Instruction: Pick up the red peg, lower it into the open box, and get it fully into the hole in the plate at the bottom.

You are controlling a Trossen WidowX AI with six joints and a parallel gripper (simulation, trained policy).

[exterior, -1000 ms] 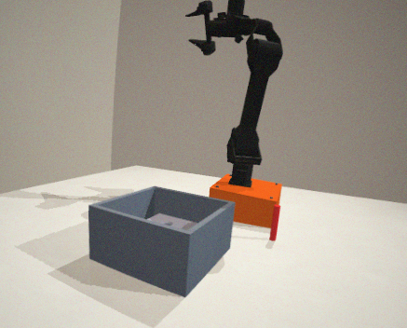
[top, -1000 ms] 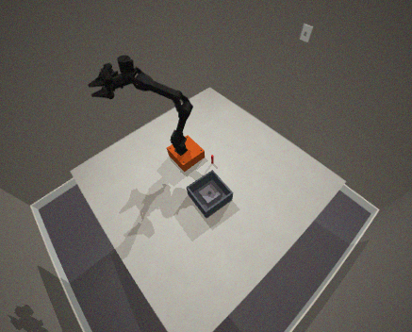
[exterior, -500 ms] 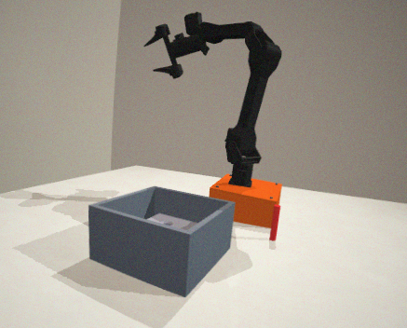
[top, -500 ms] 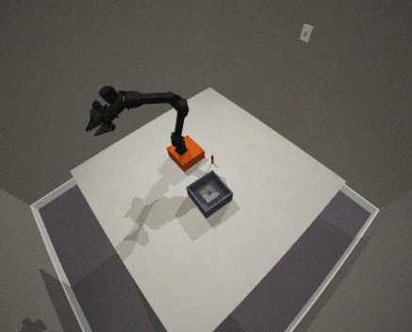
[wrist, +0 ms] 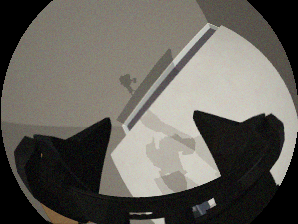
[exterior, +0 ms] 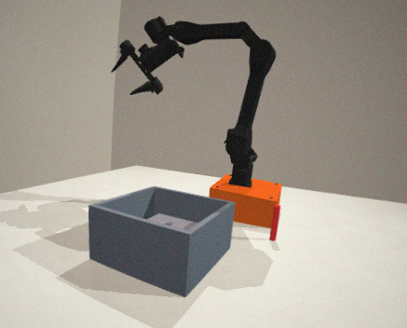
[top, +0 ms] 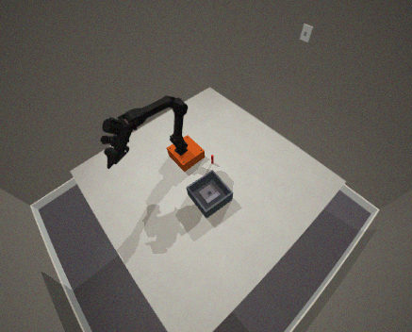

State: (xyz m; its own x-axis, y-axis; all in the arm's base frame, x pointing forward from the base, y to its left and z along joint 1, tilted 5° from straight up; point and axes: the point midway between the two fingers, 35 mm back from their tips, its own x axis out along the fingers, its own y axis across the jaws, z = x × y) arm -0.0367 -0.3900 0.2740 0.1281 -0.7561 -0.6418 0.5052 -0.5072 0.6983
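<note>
Right now the red peg is 200 mm ahead of my gripper tip, 500 mm to the left of it and 310 mm below it. From my gripper tip the other things lie so: pale plate (350 mm ahead, 300 mm to the left, 310 mm below); grey box (350 mm ahead, 300 mm to the left, 330 mm below).
</note>
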